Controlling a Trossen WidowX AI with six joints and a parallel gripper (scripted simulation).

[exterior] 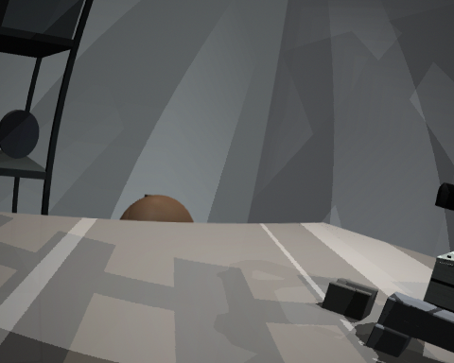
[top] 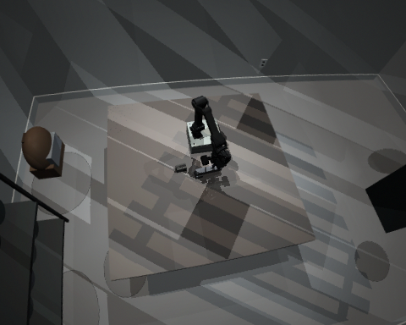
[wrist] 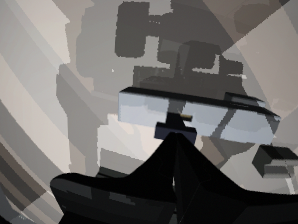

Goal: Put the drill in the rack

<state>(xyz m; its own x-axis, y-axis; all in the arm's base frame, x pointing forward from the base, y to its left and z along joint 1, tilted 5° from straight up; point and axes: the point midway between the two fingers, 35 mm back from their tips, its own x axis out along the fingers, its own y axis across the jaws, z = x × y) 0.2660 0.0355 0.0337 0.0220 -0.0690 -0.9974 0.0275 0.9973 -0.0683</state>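
Right now the blue key is 30 mm below my gripper tip. From my gripper tip the other things lie so: long dark fixture (40 mm to the right, 70 mm below); dark block (80 mm behind, 200 mm to the right, 90 mm below); drill (60 mm to the right, 60 mm below).
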